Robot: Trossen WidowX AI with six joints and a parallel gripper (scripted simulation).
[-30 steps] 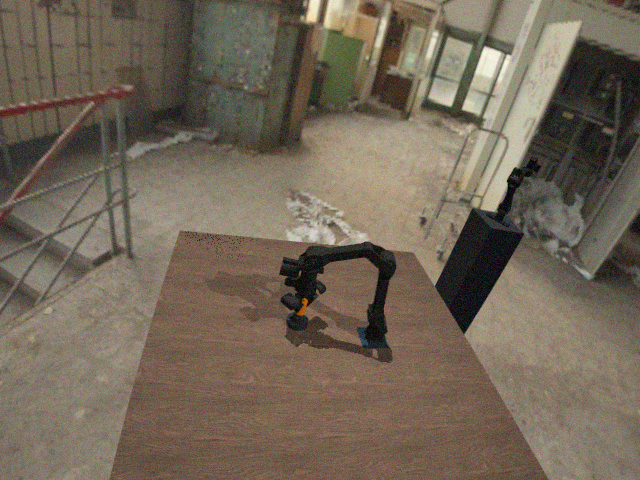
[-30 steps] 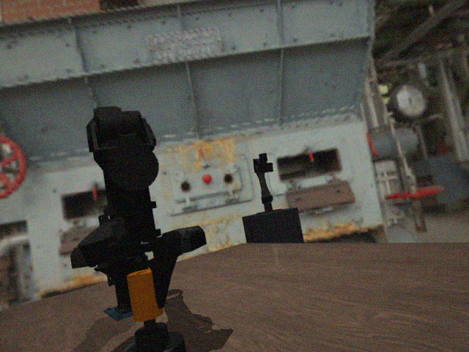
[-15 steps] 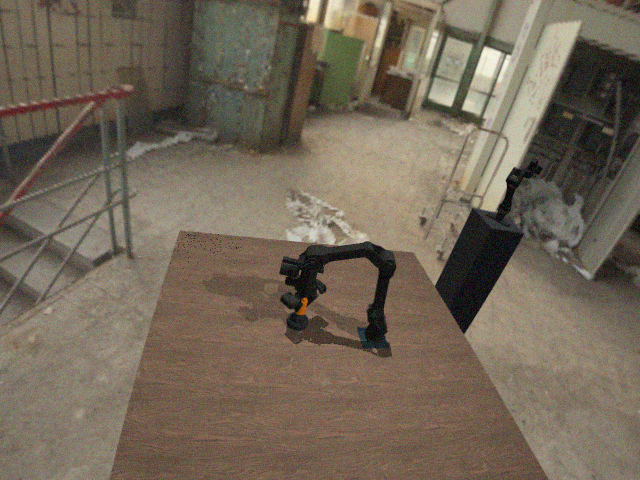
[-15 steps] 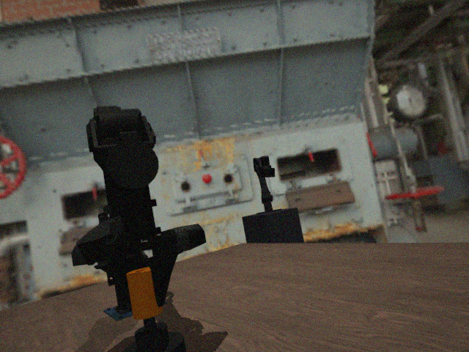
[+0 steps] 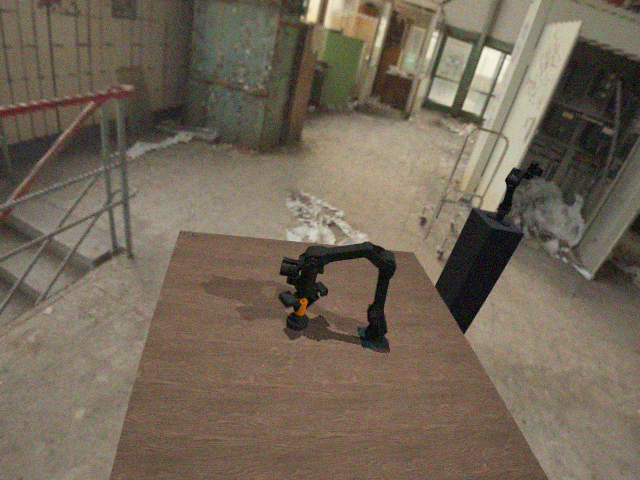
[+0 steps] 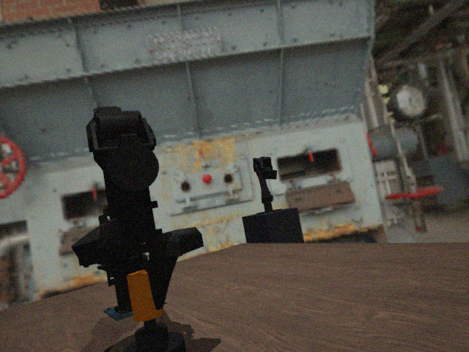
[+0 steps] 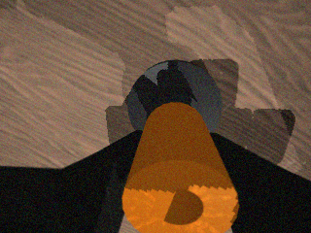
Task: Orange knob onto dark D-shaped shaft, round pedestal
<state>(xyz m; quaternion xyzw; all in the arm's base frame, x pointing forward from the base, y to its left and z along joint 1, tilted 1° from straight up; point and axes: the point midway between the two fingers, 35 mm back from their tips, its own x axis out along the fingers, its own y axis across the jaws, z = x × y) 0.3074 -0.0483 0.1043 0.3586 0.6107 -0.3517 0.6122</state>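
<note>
Now: gripper tip 2 cm below the orange knob. The rest, counted from my gripper tip: dark round pedestal 4 cm below.
</note>
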